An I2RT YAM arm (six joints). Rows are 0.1 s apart.
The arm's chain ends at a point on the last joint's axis. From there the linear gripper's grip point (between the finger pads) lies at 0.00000 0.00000 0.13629 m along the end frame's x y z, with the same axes.
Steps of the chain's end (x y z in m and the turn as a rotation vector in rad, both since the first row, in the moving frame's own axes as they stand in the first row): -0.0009 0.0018 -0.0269 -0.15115 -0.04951 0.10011; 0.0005 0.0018 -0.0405 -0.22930 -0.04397 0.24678; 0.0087 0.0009 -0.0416 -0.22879 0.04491 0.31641; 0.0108 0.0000 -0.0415 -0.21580 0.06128 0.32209; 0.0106 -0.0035 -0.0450 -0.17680 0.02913 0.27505
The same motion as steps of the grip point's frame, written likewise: -0.0086 0.0219 -0.0286 -0.15115 -0.04951 0.10011; -0.0092 0.0317 -0.0442 -0.22930 -0.04397 0.24678; 0.0098 0.0322 -0.0453 -0.22879 0.04491 0.31641; 0.0143 0.0300 -0.0449 -0.21580 0.06128 0.32209; 0.0112 0.0207 -0.0472 -0.17680 0.02913 0.27505
